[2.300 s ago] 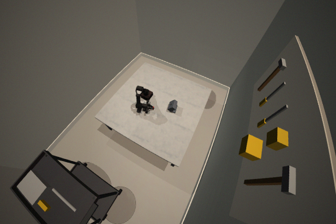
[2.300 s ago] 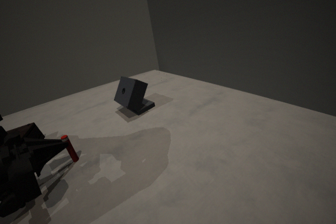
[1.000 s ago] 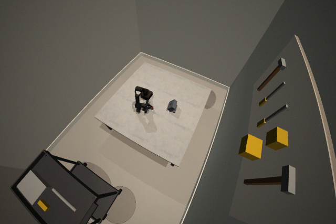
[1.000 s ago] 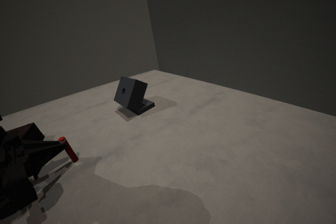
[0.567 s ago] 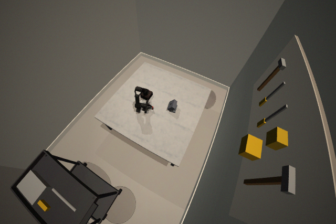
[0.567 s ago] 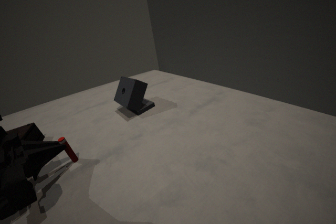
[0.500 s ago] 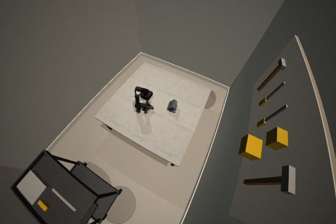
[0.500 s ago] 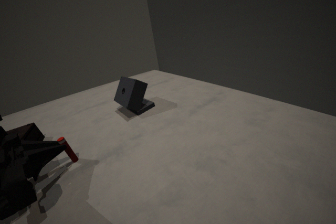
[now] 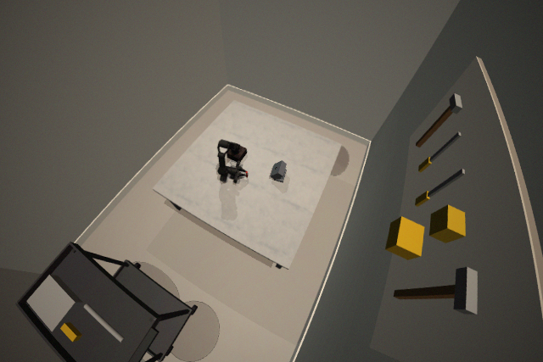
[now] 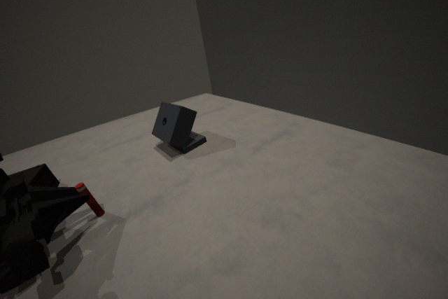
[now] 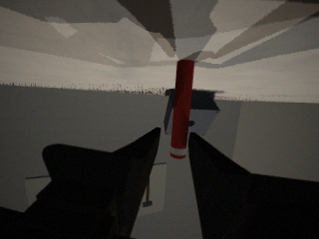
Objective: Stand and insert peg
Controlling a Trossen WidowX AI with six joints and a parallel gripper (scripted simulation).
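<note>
Now: gripper tip right at the red peg. From my gripper tip the other things lie so: grey sloped panel: 18 cm ahead, 20 cm to the left, 2 cm above.
</note>
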